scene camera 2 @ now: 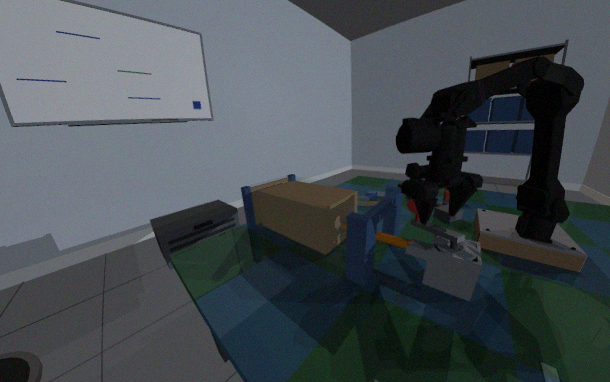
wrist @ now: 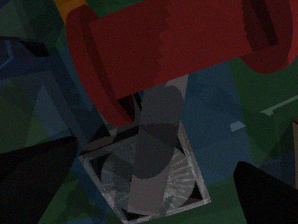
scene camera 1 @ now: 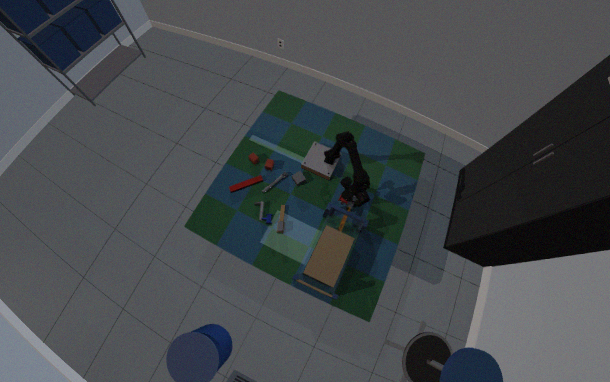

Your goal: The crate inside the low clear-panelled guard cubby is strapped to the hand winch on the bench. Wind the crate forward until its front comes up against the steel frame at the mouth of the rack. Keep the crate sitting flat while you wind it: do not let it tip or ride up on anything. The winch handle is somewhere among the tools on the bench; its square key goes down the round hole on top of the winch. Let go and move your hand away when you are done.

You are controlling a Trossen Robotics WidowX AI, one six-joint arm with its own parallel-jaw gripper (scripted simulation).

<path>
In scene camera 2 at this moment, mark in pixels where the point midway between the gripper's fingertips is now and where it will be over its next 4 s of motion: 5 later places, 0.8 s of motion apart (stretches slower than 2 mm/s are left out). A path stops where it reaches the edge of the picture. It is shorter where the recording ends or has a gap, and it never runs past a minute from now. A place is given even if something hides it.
My gripper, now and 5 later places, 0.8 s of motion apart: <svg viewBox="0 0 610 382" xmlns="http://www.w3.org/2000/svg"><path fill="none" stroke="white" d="M437 219L435 232L435 232L437 231L442 230L446 232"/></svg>
</path>
